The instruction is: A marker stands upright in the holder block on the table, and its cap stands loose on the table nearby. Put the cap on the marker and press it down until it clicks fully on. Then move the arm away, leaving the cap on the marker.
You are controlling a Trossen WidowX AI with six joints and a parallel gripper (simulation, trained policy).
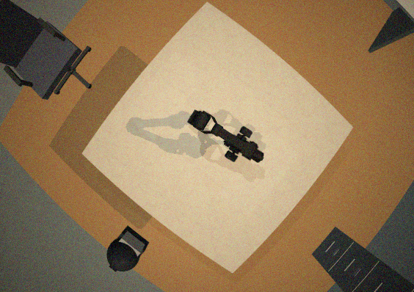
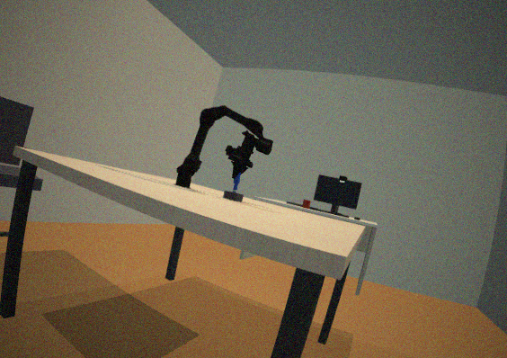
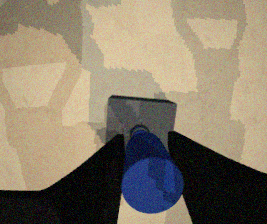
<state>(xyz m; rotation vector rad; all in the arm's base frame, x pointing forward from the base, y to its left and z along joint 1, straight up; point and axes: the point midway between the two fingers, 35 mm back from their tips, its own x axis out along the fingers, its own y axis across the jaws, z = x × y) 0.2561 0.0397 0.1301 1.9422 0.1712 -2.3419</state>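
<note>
My gripper tip is now 10 mm short of the blue cap and 10 mm below it. From my gripper tip the other things lie so: grey holder block: 20 mm ahead, 80 mm below.
</note>
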